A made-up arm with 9 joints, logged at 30 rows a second.
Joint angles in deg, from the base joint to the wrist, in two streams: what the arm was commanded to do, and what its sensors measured. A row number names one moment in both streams.
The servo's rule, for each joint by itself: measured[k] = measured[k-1] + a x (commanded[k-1-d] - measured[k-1]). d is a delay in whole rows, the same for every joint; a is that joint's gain. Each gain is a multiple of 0.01, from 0.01 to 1. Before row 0 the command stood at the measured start. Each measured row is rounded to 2 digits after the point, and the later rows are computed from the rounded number. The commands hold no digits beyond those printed.
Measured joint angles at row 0: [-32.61, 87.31, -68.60, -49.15, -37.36, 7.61, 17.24, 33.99, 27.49]
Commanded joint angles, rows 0 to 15: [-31.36, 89.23, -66.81, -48.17, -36.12, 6.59, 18.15, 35.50, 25.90]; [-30.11, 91.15, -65.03, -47.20, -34.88, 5.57, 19.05, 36.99, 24.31]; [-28.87, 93.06, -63.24, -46.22, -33.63, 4.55, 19.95, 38.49, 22.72]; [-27.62, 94.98, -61.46, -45.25, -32.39, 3.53, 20.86, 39.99, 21.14]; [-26.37, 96.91, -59.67, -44.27, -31.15, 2.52, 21.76, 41.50, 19.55]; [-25.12, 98.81, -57.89, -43.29, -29.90, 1.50, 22.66, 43.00, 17.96]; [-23.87, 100.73, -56.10, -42.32, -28.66, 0.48, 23.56, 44.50, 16.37]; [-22.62, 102.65, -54.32, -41.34, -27.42, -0.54, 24.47, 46.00, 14.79]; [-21.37, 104.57, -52.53, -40.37, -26.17, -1.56, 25.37, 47.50, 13.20]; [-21.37, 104.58, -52.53, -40.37, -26.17, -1.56, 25.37, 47.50, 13.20]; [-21.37, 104.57, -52.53, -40.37, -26.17, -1.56, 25.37, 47.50, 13.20]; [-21.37, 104.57, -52.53, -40.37, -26.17, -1.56, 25.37, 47.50, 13.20]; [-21.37, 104.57, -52.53, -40.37, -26.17, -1.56, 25.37, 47.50, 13.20]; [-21.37, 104.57, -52.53, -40.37, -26.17, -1.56, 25.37, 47.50, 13.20]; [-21.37, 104.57, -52.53, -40.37, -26.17, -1.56, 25.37, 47.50, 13.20]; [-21.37, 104.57, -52.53, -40.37, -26.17, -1.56, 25.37, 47.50, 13.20]
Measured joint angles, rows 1 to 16: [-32.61, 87.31, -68.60, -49.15, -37.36, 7.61, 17.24, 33.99, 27.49]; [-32.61, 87.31, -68.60, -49.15, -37.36, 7.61, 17.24, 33.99, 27.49]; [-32.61, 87.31, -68.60, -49.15, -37.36, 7.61, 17.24, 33.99, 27.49]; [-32.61, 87.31, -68.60, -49.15, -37.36, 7.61, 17.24, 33.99, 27.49]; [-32.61, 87.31, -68.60, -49.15, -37.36, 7.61, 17.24, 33.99, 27.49]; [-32.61, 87.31, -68.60, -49.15, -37.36, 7.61, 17.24, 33.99, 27.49]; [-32.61, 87.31, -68.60, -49.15, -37.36, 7.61, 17.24, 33.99, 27.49]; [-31.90, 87.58, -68.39, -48.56, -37.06, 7.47, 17.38, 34.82, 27.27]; [-30.88, 88.08, -67.99, -47.74, -36.54, 7.20, 17.63, 36.01, 26.86]; [-29.73, 88.78, -67.42, -46.83, -35.84, 6.83, 17.98, 37.37, 26.28]; [-28.53, 89.65, -66.70, -45.88, -35.01, 6.37, 18.41, 38.81, 25.56]; [-27.30, 90.67, -65.86, -44.91, -34.08, 5.83, 18.91, 40.29, 24.72]; [-26.06, 91.81, -64.90, -43.94, -33.08, 5.22, 19.47, 41.78, 23.77]; [-24.81, 93.06, -63.84, -42.97, -32.02, 4.56, 20.08, 43.28, 22.73]; [-23.56, 94.40, -62.70, -41.99, -30.92, 3.85, 20.74, 44.78, 21.62]; [-22.31, 95.82, -61.48, -41.02, -29.78, 3.09, 21.43, 46.28, 20.44]
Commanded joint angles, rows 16 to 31: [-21.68, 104.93, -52.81, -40.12, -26.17, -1.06, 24.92, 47.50, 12.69]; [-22.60, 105.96, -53.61, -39.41, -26.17, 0.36, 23.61, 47.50, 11.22]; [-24.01, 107.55, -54.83, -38.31, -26.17, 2.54, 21.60, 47.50, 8.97]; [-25.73, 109.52, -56.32, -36.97, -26.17, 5.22, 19.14, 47.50, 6.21]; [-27.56, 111.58, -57.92, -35.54, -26.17, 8.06, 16.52, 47.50, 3.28]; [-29.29, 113.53, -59.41, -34.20, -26.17, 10.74, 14.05, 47.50, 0.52]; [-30.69, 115.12, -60.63, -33.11, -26.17, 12.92, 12.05, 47.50, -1.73]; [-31.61, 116.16, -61.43, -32.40, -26.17, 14.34, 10.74, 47.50, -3.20]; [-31.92, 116.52, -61.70, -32.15, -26.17, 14.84, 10.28, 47.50, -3.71]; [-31.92, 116.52, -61.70, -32.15, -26.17, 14.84, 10.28, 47.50, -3.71]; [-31.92, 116.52, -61.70, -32.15, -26.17, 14.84, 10.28, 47.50, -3.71]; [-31.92, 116.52, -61.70, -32.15, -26.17, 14.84, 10.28, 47.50, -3.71]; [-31.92, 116.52, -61.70, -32.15, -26.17, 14.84, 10.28, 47.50, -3.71]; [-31.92, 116.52, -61.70, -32.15, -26.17, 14.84, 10.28, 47.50, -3.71]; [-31.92, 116.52, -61.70, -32.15, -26.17, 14.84, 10.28, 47.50, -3.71]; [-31.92, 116.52, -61.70, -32.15, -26.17, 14.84, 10.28, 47.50, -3.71]
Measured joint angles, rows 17 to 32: [-21.77, 97.05, -60.41, -40.63, -28.91, 2.44, 22.02, 46.95, 19.43]; [-21.54, 98.10, -59.46, -40.47, -28.25, 1.88, 22.52, 47.25, 18.56]; [-21.44, 99.01, -58.63, -40.41, -27.75, 1.40, 22.95, 47.39, 17.81]; [-21.40, 99.79, -57.90, -40.39, -27.37, 0.99, 23.31, 47.45, 17.16]; [-21.38, 100.46, -57.26, -40.38, -27.08, 0.63, 23.62, 47.48, 16.61]; [-21.37, 101.04, -56.69, -40.37, -26.86, 0.32, 23.88, 47.49, 16.13]; [-21.37, 101.53, -56.19, -40.37, -26.69, 0.06, 24.10, 47.50, 15.72]; [-21.55, 102.01, -55.78, -40.22, -26.57, -0.10, 24.22, 47.50, 15.30]; [-22.15, 102.56, -55.52, -39.73, -26.47, -0.04, 24.13, 47.50, 14.73]; [-23.21, 103.26, -55.44, -38.88, -26.40, 0.32, 23.75, 47.50, 13.92]; [-24.65, 104.14, -55.55, -37.73, -26.34, 1.01, 23.06, 47.50, 12.84]; [-26.31, 105.18, -55.83, -36.42, -26.30, 2.00, 22.08, 47.50, 11.50]; [-28.01, 106.35, -56.26, -35.09, -26.27, 3.22, 20.88, 47.50, 9.96]; [-29.54, 107.58, -56.78, -33.90, -26.25, 4.58, 19.56, 47.50, 8.32]; [-30.72, 108.78, -57.34, -33.00, -26.23, 5.95, 18.24, 47.50, 6.71]; [-31.40, 109.86, -57.86, -32.49, -26.22, 7.19, 17.05, 47.50, 5.25]
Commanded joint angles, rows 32 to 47: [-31.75, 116.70, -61.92, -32.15, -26.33, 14.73, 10.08, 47.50, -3.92]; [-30.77, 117.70, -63.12, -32.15, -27.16, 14.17, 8.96, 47.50, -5.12]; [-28.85, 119.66, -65.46, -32.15, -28.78, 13.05, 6.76, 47.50, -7.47]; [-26.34, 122.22, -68.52, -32.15, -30.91, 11.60, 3.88, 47.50, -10.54]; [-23.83, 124.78, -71.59, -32.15, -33.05, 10.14, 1.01, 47.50, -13.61]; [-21.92, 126.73, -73.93, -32.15, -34.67, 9.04, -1.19, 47.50, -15.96]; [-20.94, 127.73, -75.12, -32.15, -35.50, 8.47, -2.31, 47.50, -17.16]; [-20.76, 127.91, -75.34, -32.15, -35.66, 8.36, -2.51, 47.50, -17.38]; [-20.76, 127.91, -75.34, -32.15, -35.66, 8.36, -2.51, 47.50, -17.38]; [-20.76, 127.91, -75.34, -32.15, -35.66, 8.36, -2.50, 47.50, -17.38]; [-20.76, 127.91, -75.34, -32.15, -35.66, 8.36, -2.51, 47.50, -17.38]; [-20.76, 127.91, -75.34, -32.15, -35.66, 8.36, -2.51, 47.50, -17.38]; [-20.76, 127.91, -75.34, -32.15, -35.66, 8.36, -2.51, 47.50, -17.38]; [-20.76, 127.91, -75.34, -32.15, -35.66, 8.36, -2.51, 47.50, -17.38]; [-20.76, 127.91, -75.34, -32.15, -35.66, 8.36, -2.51, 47.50, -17.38]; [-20.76, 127.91, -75.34, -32.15, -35.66, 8.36, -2.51, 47.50, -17.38]
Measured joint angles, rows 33 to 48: [-31.70, 110.79, -58.32, -32.29, -26.21, 8.26, 16.03, 47.50, 4.00]; [-31.83, 111.59, -58.73, -32.21, -26.20, 9.18, 15.17, 47.50, 2.92]; [-31.88, 112.28, -59.09, -32.17, -26.19, 9.97, 14.44, 47.50, 1.99]; [-31.90, 112.87, -59.40, -32.16, -26.19, 10.65, 13.82, 47.50, 1.19]; [-31.91, 113.38, -59.68, -32.15, -26.19, 11.24, 13.29, 47.50, 0.50]; [-31.92, 113.82, -59.92, -32.15, -26.19, 11.74, 12.84, 47.50, -0.09]; [-31.92, 114.20, -60.13, -32.15, -26.19, 12.17, 12.46, 47.50, -0.60]; [-31.82, 114.55, -60.34, -32.15, -26.22, 12.53, 12.10, 47.50, -1.06]; [-31.22, 114.99, -60.67, -32.15, -26.45, 12.76, 11.63, 47.50, -1.63]; [-29.87, 115.64, -61.24, -32.15, -27.01, 12.80, 10.90, 47.50, -2.45]; [-27.86, 116.56, -62.11, -32.15, -27.95, 12.63, 9.85, 47.50, -3.58]; [-25.56, 117.71, -63.25, -32.15, -29.17, 12.28, 8.52, 47.50, -4.98]; [-23.49, 118.97, -64.53, -32.15, -30.49, 11.83, 7.06, 47.50, -6.52]; [-22.04, 120.20, -65.80, -32.15, -31.69, 11.36, 5.65, 47.50, -8.01]; [-21.31, 121.28, -66.94, -32.15, -32.64, 10.94, 4.43, 47.50, -9.32]; [-21.00, 122.21, -67.95, -32.15, -33.36, 10.58, 3.39, 47.50, -10.45]
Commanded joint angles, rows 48 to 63: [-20.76, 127.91, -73.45, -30.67, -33.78, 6.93, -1.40, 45.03, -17.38]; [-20.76, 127.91, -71.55, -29.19, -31.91, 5.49, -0.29, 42.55, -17.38]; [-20.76, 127.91, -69.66, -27.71, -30.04, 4.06, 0.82, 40.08, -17.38]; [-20.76, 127.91, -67.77, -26.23, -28.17, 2.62, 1.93, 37.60, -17.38]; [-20.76, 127.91, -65.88, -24.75, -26.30, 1.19, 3.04, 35.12, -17.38]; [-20.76, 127.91, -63.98, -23.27, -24.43, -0.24, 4.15, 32.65, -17.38]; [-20.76, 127.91, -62.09, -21.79, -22.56, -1.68, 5.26, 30.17, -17.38]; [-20.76, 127.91, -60.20, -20.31, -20.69, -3.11, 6.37, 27.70, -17.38]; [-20.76, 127.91, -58.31, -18.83, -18.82, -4.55, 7.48, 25.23, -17.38]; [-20.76, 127.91, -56.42, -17.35, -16.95, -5.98, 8.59, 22.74, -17.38]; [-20.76, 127.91, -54.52, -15.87, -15.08, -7.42, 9.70, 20.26, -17.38]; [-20.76, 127.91, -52.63, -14.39, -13.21, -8.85, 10.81, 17.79, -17.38]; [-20.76, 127.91, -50.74, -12.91, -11.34, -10.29, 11.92, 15.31, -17.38]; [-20.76, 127.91, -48.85, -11.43, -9.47, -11.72, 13.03, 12.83, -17.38]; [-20.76, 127.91, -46.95, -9.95, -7.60, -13.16, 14.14, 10.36, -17.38]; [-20.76, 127.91, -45.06, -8.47, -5.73, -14.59, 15.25, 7.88, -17.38]
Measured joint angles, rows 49 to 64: [-20.86, 123.01, -68.84, -32.15, -33.91, 10.27, 2.51, 47.50, -11.42]; [-20.80, 123.70, -69.62, -32.15, -34.33, 10.00, 1.76, 47.50, -12.25]; [-20.78, 124.29, -70.31, -32.15, -34.65, 9.77, 1.12, 47.50, -12.97]; [-20.77, 124.80, -70.91, -32.15, -34.89, 9.57, 0.58, 47.50, -13.59]; [-20.76, 125.24, -71.44, -32.15, -35.07, 9.40, 0.12, 47.50, -14.12]; [-20.76, 125.61, -71.91, -32.15, -35.21, 9.25, -0.27, 47.50, -14.58]; [-20.76, 125.93, -72.32, -32.15, -35.32, 9.13, -0.61, 47.50, -14.97]; [-20.76, 126.21, -72.46, -31.26, -34.95, 8.82, -0.73, 46.14, -15.31]; [-20.76, 126.45, -72.35, -30.02, -34.22, 8.35, -0.66, 44.17, -15.60]; [-20.76, 126.65, -72.03, -28.63, -33.22, 7.75, -0.44, 41.92, -15.85]; [-20.76, 126.83, -71.52, -27.19, -32.01, 7.03, -0.08, 39.54, -16.06]; [-20.76, 126.98, -70.84, -25.73, -30.64, 6.21, 0.39, 37.11, -16.24]; [-20.76, 127.11, -70.02, -24.25, -29.15, 5.31, 0.95, 34.66, -16.40]; [-20.76, 127.22, -69.07, -22.77, -27.57, 4.33, 1.60, 32.19, -16.54]; [-20.76, 127.32, -68.01, -21.29, -25.92, 3.29, 2.32, 29.72, -16.66]; [-20.76, 127.40, -66.85, -19.81, -24.22, 2.19, 3.09, 27.25, -16.76]
